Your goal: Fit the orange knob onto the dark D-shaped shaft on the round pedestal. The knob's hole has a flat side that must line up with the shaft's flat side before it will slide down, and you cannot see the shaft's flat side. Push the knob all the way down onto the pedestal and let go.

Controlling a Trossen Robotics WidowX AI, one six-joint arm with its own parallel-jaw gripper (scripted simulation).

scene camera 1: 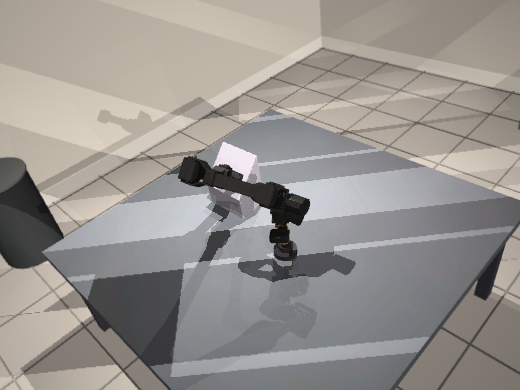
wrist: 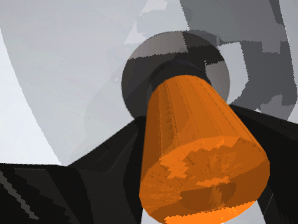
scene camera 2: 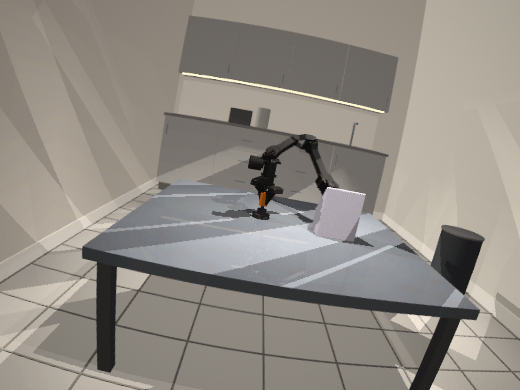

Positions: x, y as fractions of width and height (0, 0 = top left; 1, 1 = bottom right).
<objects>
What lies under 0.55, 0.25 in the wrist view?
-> A round dark pedestal.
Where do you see an orange knob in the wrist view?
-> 0.67, 0.69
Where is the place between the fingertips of my gripper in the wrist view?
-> At 0.63, 0.53
</objects>
